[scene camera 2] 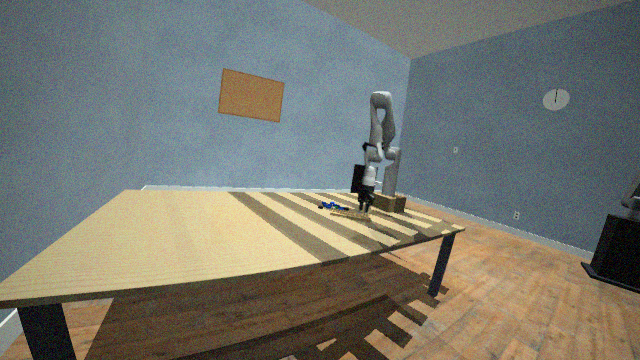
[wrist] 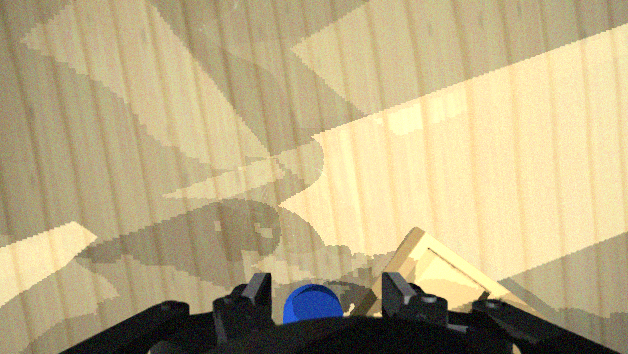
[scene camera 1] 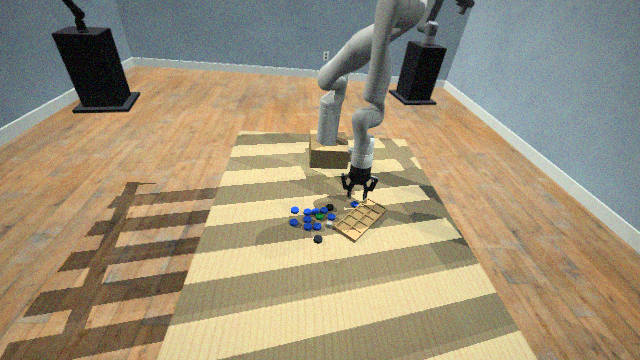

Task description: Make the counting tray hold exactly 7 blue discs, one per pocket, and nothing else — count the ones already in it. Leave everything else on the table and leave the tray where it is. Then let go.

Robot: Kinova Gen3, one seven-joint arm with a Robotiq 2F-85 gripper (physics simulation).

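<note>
The wooden counting tray (scene camera 1: 344, 233) (scene camera 2: 350, 215) (wrist: 460, 262) lies at a slant on the table; no disc shows in its visible pockets in scene camera 1. One blue disc (scene camera 1: 355, 204) (wrist: 314, 305) lies flat on the table beside the tray's far end, apart from the other discs. My gripper (scene camera 1: 357, 198) (scene camera 2: 364, 211) (wrist: 326, 295) is open above this disc, pointing down, with nothing held. In the wrist view the disc shows between the fingers, nearer the left one; its lower part is hidden. Several more blue discs (scene camera 1: 307, 219) lie loosely grouped left of the tray.
A green disc (scene camera 1: 319, 216) lies among the blue ones. One black piece (scene camera 1: 329, 207) lies behind the group and another black piece (scene camera 1: 318, 239) in front. A small white piece (scene camera 1: 329, 224) is close to the tray's left corner. The arm's base block (scene camera 1: 328, 159) (scene camera 2: 390, 202) stands behind.
</note>
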